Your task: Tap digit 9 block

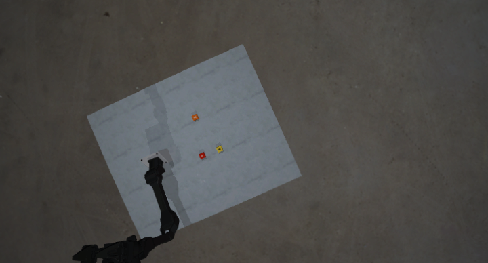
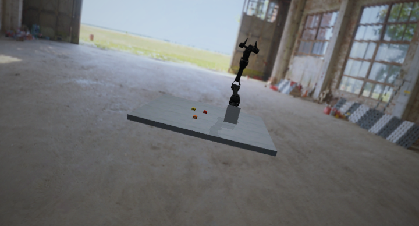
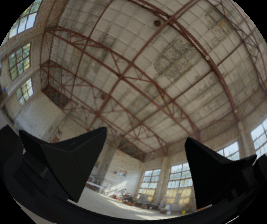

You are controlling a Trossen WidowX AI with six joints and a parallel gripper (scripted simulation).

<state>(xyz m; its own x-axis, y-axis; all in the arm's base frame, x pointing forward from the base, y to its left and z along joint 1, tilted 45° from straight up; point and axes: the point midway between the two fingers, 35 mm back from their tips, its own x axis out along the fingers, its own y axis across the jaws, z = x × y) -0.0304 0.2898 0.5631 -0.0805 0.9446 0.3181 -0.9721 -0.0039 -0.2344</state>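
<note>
Right now the orange block is 310 mm ahead of my gripper tip, 330 mm to the left of it and 730 mm below it. Round my gripper tip: red block (260 mm ahead, 100 mm to the left, 730 mm below); then yellow block (380 mm ahead, 90 mm to the left, 730 mm below).
</note>
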